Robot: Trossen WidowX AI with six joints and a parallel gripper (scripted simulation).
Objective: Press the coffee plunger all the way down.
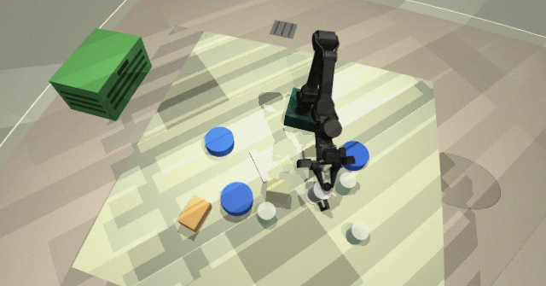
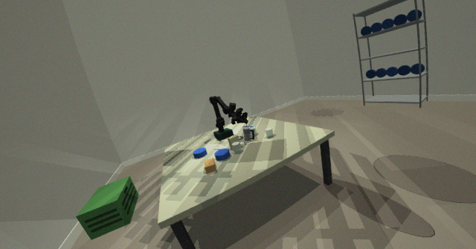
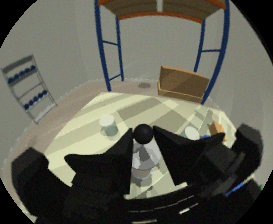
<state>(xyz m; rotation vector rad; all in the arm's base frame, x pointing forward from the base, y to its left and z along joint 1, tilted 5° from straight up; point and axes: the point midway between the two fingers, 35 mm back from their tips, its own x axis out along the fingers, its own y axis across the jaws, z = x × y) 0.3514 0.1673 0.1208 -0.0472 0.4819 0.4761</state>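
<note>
My gripper tip is 1 cm past the coffee press and 10 cm above it. The rest, counted from my gripper tip: pale block: 2 cm ahead, 16 cm to the right, 13 cm below.
</note>
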